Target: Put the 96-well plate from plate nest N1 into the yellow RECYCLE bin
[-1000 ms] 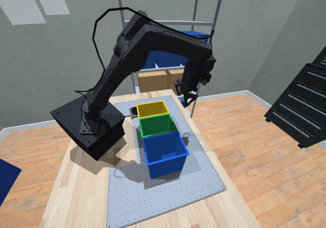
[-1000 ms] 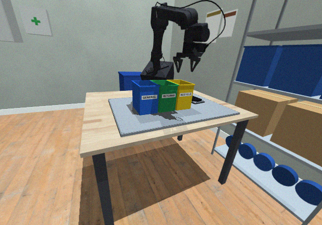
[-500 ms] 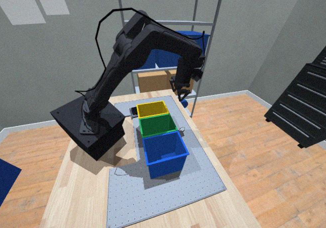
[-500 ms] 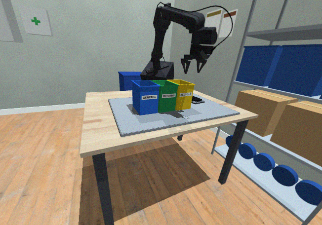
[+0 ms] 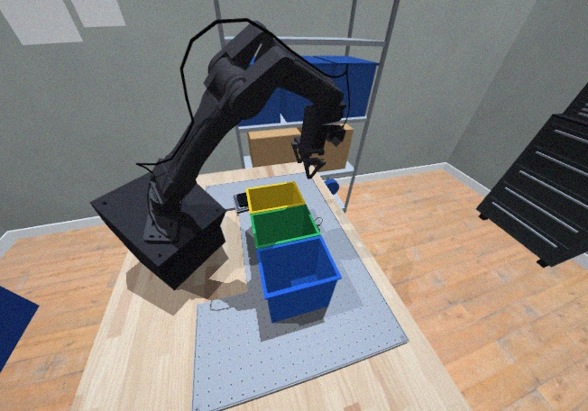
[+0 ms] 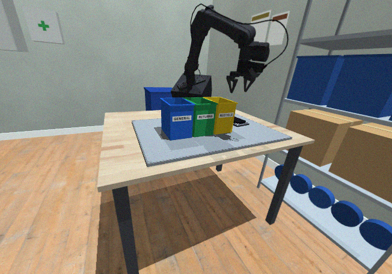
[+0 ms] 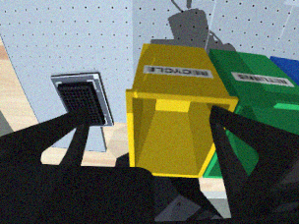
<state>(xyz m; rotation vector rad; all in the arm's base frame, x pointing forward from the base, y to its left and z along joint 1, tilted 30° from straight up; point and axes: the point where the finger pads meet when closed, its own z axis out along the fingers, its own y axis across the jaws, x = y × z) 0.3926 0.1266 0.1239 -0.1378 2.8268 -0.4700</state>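
Now: hand 180 mm past the black 96-well plate, 180 mm to the right of it and 230 mm above it. Also, from my hand: green returns bin (120 mm behind, 170 mm to the right, 160 mm below); then yellow recycle bin (110 mm behind, 30 mm to the right, 160 mm below); then plate nest N1 (180 mm behind, 180 mm to the left, 240 mm below).
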